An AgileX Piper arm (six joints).
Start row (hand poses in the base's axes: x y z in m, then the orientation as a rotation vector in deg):
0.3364, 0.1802, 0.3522, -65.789, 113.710, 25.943
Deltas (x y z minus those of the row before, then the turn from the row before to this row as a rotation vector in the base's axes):
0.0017, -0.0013, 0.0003, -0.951, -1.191, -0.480
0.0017, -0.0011, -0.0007, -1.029, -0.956, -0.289
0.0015, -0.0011, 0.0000, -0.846, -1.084, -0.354
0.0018, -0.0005, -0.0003, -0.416, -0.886, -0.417
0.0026, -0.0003, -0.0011, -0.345, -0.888, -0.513
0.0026, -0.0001, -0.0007, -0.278, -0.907, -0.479
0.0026, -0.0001, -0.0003, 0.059, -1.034, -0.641
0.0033, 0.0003, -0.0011, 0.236, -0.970, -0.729
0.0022, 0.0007, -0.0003, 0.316, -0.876, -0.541
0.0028, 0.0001, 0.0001, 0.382, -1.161, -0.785
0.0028, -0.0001, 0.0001, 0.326, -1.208, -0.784
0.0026, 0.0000, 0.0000, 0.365, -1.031, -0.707
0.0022, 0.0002, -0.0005, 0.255, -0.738, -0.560
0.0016, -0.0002, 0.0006, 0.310, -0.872, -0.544
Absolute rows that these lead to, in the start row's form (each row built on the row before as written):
0.3381, 0.1789, 0.3525, -65.892, 113.329, 24.017
0.3398, 0.1778, 0.3518, -66.231, 113.073, 22.273
0.3413, 0.1767, 0.3518, -66.377, 112.653, 20.589
0.3431, 0.1762, 0.3515, -66.187, 112.260, 19.410
0.3457, 0.1759, 0.3504, -65.850, 111.882, 18.250
0.3483, 0.1758, 0.3497, -65.501, 111.440, 17.164
0.3509, 0.1757, 0.3494, -64.764, 110.847, 16.234
0.3542, 0.1760, 0.3483, -63.828, 110.290, 15.466
0.3564, 0.1767, 0.3480, -63.033, 109.689, 14.937
0.3592, 0.1768, 0.3481, -61.939, 108.933, 14.168
0.3620, 0.1767, 0.3482, -60.882, 108.146, 13.325
0.3646, 0.1767, 0.3482, -59.887, 107.462, 12.668
0.3668, 0.1769, 0.3477, -59.129, 106.997, 12.163
0.3684, 0.1767, 0.3483, -58.340, 106.385, 11.647

